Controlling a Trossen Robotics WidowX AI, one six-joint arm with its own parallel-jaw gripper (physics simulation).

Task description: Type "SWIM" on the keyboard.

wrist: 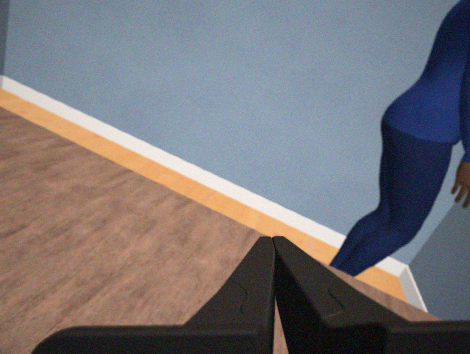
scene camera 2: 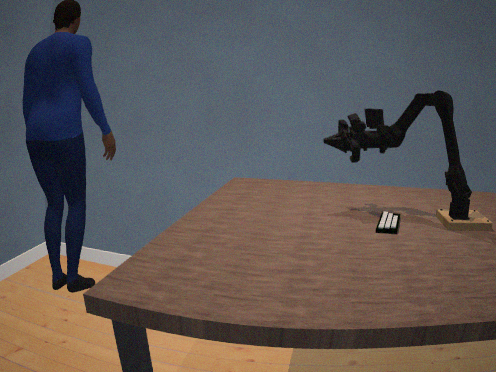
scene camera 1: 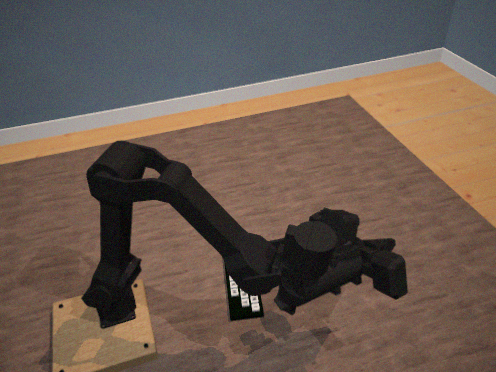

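Seen in the pictures: gripper, fingertip midpoint: (wrist: 271,248) (scene camera 2: 323,140) (scene camera 1: 393,241); arm's base, link origin: (scene camera 2: 458,217) (scene camera 1: 116,310).
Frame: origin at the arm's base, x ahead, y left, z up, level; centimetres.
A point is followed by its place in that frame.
A small black keyboard (scene camera 1: 244,303) {x 23.7, y -6.9, z -1.0 cm} (scene camera 2: 388,223) {x 26.5, y 4.7, z -1.1 cm} with three rows of white keys lies flat on the table. In the scene camera 1 view the arm covers much of it, and one end with several keys shows; their letters are too small to read surely. My gripper (scene camera 2: 325,140) {x 46.6, y -18.2, z 18.5 cm} (wrist: 271,248) {x 46.6, y -18.2, z 18.5 cm} is shut and empty, with its fingertips together. It is high above the table, past the keyboard on the side away from the arm's base, and points roughly level. The keyboard does not show in the wrist view.
The brown table (scene camera 1: 280,145) {x 52.9, y 43.7, z -2.6 cm} (scene camera 2: 250,280) {x 59.2, y 44.9, z -2.6 cm} (wrist: 125,225) {x 70.7, y -2.6, z -2.6 cm} carries the arm's wooden base plate (scene camera 1: 145,325) {x 4.6, y -5.4, z 0.0 cm} (scene camera 2: 475,225) {x -4.5, y 6.4, z -0.9 cm}. The black arm (scene camera 1: 200,210) {x 16.1, y -14.5, z 32.6 cm} (scene camera 2: 451,135) {x 5.0, y -1.3, z 25.1 cm} reaches over the keyboard. A person in blue (scene camera 2: 60,95) (wrist: 420,160) stands on the floor beyond the table, near the wall.
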